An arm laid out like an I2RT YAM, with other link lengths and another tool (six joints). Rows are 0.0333 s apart.
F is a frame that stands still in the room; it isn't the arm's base.
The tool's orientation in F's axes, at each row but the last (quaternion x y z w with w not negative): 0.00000 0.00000 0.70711 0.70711; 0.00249 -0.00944 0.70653 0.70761; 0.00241 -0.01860 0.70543 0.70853; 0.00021 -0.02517 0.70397 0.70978; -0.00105 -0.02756 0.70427 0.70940; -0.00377 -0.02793 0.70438 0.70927; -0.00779 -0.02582 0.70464 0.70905
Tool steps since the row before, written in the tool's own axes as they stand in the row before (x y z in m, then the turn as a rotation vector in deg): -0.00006 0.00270 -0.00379 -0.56 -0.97 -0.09; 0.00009 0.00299 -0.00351 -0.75 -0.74 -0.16; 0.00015 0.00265 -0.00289 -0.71 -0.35 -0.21; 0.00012 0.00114 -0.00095 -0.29 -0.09 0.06; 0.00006 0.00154 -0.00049 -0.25 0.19 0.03; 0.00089 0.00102 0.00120 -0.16 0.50 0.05; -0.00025 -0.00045 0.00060 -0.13 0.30 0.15
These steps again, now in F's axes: -0.00270 -0.00006 -0.00379 0.97 -0.56 -0.09; -0.00296 0.00015 -0.00354 0.74 -0.75 -0.17; -0.00258 0.00025 -0.00294 0.35 -0.71 -0.22; -0.00110 0.00016 -0.00098 0.09 -0.29 0.05; -0.00152 0.00009 -0.00055 -0.19 -0.25 0.01; -0.00107 0.00086 0.00118 -0.50 -0.16 0.02; 0.00042 -0.00027 0.00061 -0.31 -0.13 0.13
